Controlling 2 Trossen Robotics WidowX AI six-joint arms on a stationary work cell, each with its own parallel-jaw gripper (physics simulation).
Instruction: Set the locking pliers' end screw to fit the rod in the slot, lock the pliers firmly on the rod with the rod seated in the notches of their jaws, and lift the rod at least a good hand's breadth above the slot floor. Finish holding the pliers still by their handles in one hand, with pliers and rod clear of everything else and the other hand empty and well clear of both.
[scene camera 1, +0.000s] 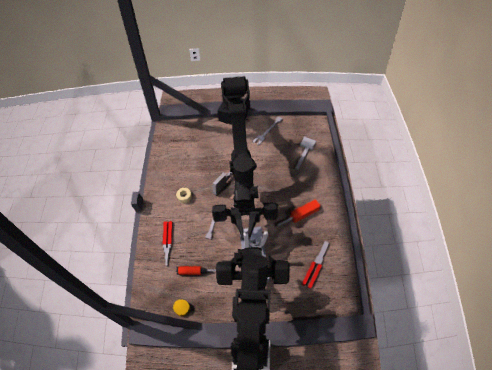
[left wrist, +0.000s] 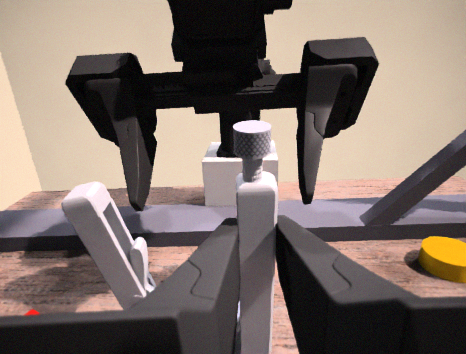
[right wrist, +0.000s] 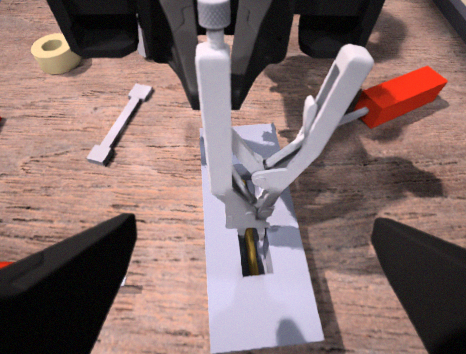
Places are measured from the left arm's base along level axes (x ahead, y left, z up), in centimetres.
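Where they show: left gripper, between the fingertips: (scene camera 1: 246, 238) (left wrist: 255, 228) (right wrist: 215, 103); right gripper, between the fingertips: (left wrist: 221, 204) (right wrist: 255, 226).
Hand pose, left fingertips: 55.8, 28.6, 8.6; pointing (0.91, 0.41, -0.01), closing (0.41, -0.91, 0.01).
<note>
After its pixels a point has its place, as x, y, z.
The grey locking pliers (left wrist: 256, 260) @[55.1, 28.3, 7.8] (right wrist: 215, 120) @[56.1, 28.7, 7.8] stand upright, jaws down over the slot, handles spread wide. The knurled end screw (left wrist: 252, 142) @[54.5, 28.2, 12.1] (right wrist: 214, 14) @[55.5, 28.6, 12.2] tops the straight handle. My left gripper (scene camera 1: 249, 231) @[55.8, 28.6, 8.6] (left wrist: 255, 228) @[55.8, 28.6, 8.6] (right wrist: 215, 103) @[55.8, 28.6, 8.6] is shut on that handle below the screw. The other handle leans away, free. The brass-coloured rod (right wrist: 251, 252) @[56.7, 31.6, -5.2] lies in the slot of the pale block (right wrist: 260, 310) @[60.7, 33.6, -3.0]; the jaws' hold on it is hidden. My right gripper (left wrist: 221, 204) @[59.7, 32.1, 7.1] (right wrist: 255, 226) @[59.7, 32.1, 7.1] is open and empty, its fingers wide apart on the near side of the pliers.
A red-handled tool (scene camera 1: 306, 211) @[34.2, 41.0, -3.5] (right wrist: 405, 95) @[35.0, 40.5, -3.4] lies right of the block, a small grey bar (scene camera 1: 210, 230) @[51.2, 13.7, -5.9] (right wrist: 120, 125) @[49.2, 13.7, -5.9] left. A tape roll (scene camera 1: 184, 200) @[44.8, 0.8, -4.5] (right wrist: 57, 65) @[44.5, 1.2, -5.2], red-handled pliers (scene camera 1: 167, 235) @[58.6, 1.6, -5.4], a red screwdriver (scene camera 1: 189, 270) @[67.3, 14.1, -3.8] and a yellow disc (scene camera 1: 181, 307) @[79.1, 16.9, -4.5] (left wrist: 445, 257) @[77.5, 17.5, -4.5] lie farther left in scene camera 1.
</note>
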